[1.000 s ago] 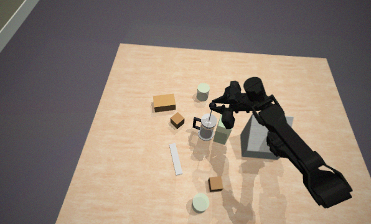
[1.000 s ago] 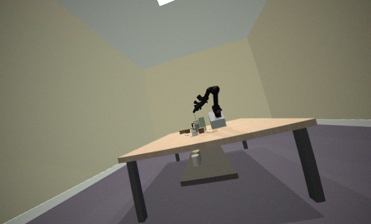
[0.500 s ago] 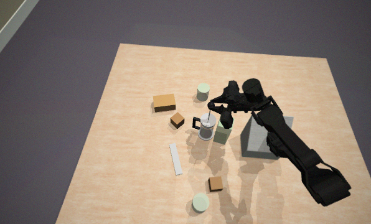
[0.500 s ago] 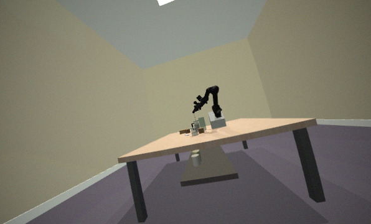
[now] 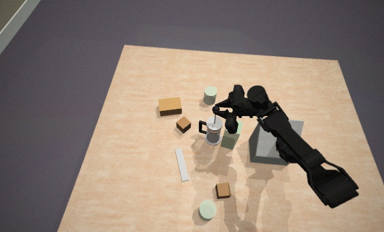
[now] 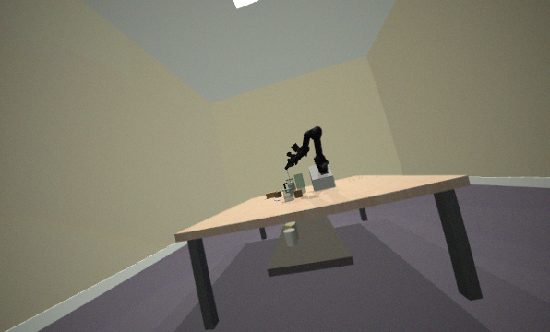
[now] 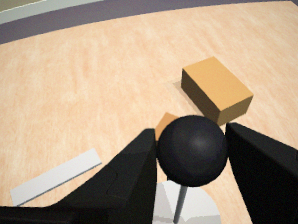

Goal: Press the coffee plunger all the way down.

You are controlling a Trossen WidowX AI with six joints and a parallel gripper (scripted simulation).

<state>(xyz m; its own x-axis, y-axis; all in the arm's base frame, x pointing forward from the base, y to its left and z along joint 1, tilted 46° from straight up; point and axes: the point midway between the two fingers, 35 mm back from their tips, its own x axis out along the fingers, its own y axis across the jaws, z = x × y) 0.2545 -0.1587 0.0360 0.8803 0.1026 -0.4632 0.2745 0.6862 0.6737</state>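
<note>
Now: the coffee press 120 mm below my gripper tip. Also, from my gripper tip: white strip (240 mm below, 140 mm to the left, 130 mm ahead); pale green block (160 mm below, 90 mm behind, 30 mm to the left); orange box (220 mm below, 190 mm ahead, 150 mm to the right).
</note>
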